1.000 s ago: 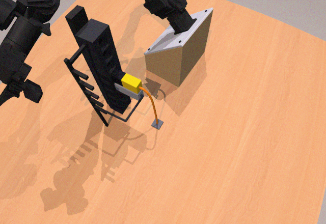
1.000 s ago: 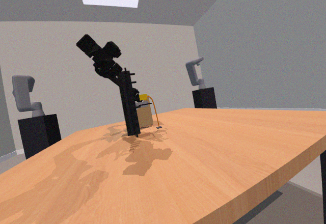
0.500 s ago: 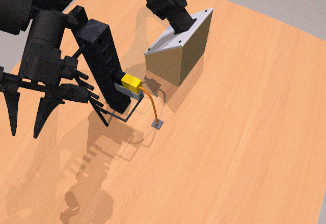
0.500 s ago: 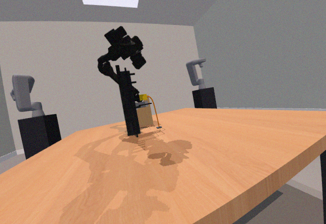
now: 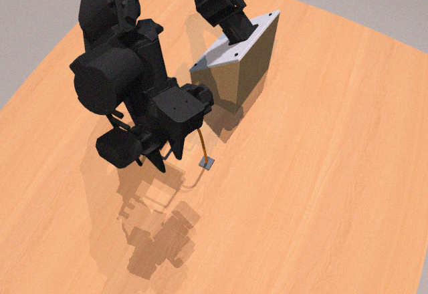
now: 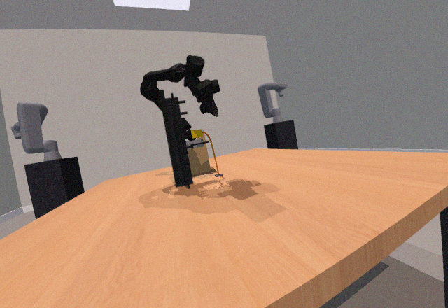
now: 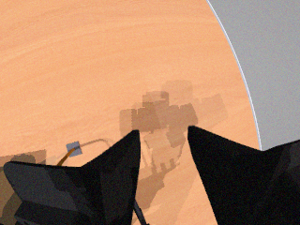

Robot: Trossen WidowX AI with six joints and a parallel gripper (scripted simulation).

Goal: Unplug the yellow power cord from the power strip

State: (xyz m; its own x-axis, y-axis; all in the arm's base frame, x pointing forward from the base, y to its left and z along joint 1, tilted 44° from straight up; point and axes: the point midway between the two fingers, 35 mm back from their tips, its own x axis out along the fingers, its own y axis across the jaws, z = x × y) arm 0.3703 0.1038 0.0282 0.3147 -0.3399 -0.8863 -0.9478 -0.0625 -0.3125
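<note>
Now: the yellow plug 110 mm behind my gripper tip, 100 mm to the right of it and 50 mm below it. Also, from my gripper tip: grey anchor plate (110 mm behind, 20 mm to the right, 260 mm below).
</note>
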